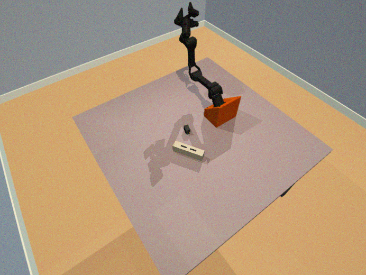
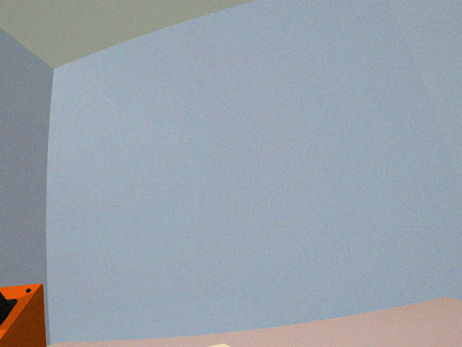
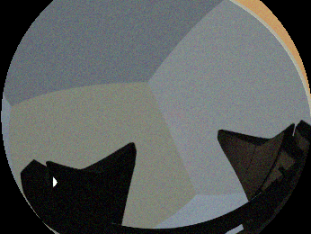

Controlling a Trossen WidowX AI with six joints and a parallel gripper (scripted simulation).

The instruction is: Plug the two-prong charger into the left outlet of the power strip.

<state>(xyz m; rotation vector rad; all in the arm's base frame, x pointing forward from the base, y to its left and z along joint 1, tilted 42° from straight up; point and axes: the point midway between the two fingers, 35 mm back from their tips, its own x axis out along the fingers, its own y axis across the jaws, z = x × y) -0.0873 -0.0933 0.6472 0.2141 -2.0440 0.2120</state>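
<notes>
The black two-prong charger lies 36 cm ahead of my gripper tip, 50 cm to the left of it and 56 cm below it.
</notes>
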